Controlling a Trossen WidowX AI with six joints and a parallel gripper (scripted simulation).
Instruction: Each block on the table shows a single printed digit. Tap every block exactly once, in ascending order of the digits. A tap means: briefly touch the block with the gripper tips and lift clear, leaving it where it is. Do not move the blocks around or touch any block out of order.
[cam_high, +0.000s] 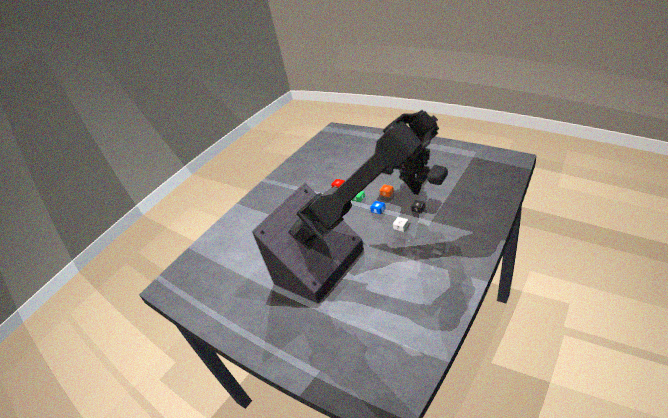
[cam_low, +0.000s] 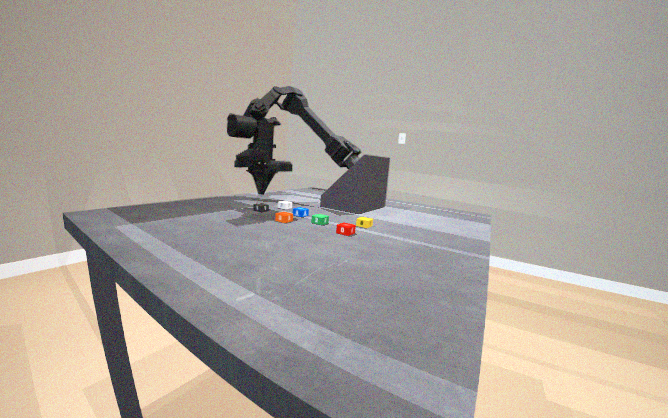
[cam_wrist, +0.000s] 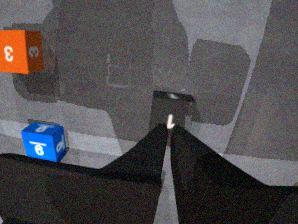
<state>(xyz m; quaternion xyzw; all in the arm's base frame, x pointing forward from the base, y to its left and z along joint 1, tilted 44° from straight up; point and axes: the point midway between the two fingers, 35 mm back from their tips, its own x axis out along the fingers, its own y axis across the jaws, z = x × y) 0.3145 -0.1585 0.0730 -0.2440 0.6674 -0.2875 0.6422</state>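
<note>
Right now the black block is 1 cm behind my gripper tip and 4 cm below it. Round my gripper tip: orange block: 4 cm ahead, 12 cm to the left, 4 cm below; then blue block: 5 cm behind, 11 cm to the left, 4 cm below; then white block: 10 cm behind, 1 cm to the left, 4 cm below.
</note>
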